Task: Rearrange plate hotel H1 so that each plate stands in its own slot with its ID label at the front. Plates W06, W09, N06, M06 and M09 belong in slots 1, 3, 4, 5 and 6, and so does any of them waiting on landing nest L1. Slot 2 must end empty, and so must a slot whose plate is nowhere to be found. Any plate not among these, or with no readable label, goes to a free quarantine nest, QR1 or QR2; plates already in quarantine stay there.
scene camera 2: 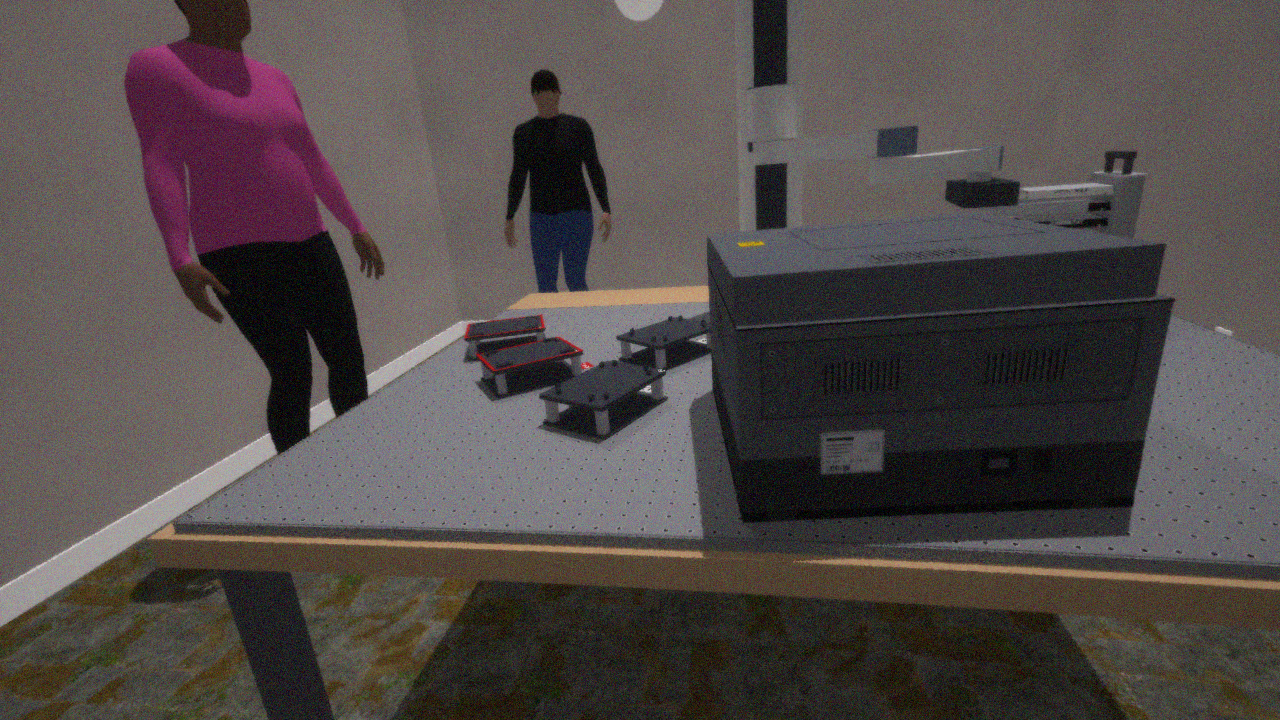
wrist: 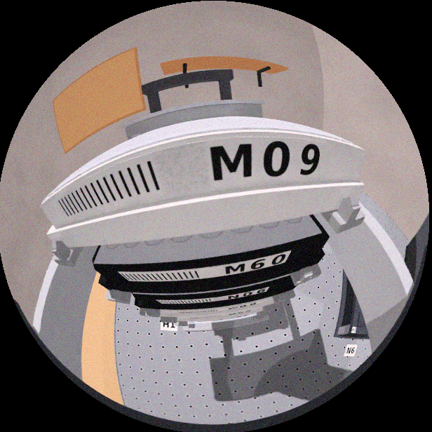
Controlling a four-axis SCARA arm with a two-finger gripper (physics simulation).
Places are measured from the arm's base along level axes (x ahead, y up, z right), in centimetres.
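Where they show: gripper, fingertip midpoint: (scene camera 2: 1075, 202).
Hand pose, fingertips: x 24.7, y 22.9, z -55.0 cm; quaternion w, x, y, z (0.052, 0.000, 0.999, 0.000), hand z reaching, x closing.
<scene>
Each offset is from my fingertips to the centre of the thing. "spot": to the spot under its first point.
Plate M09 (wrist: 185, 175) is white, with its ID label facing the wrist camera, at the top of plate hotel H1 @[dz -0.6, dx +0.7, dy -6.6 cm] (scene camera 2: 1126, 204) (wrist: 65, 252), level with the side brackets. My gripper (scene camera 2: 1093, 190) (wrist: 207, 172) is shut on plate M09, one finger along each side; the fingertips are hidden behind the plate. Below it black plate M60 (wrist: 200, 272) and black plate N06 (wrist: 215, 298) stand in the hotel. Under them white plate W09 (wrist: 220, 308) and a further pale plate show, partly hidden, labels small. Red-edged nests @[spot: dz +111.6, dx +14.0, dy -16.6 cm] (scene camera 2: 505, 327) @[spot: dz +99.3, dx +33.0, dy -16.7 cm] (scene camera 2: 529, 354) show no plate; their names are not readable.
A large dark instrument @[dz +44.9, dx +54.6, dy -8.9 cm] (scene camera 2: 939, 376) stands at the table's near right. Two black nests @[spot: dz +81.7, dx +48.5, dy -16.7 cm] (scene camera 2: 604, 384) @[spot: dz +76.2, dx +21.4, dy -16.6 cm] (scene camera 2: 664, 332) stand to its left. A dark device (wrist: 352, 310) stands behind label N6 (wrist: 350, 350). Two people (scene camera 2: 241, 152) (scene camera 2: 556, 170) stand beyond the table.
</scene>
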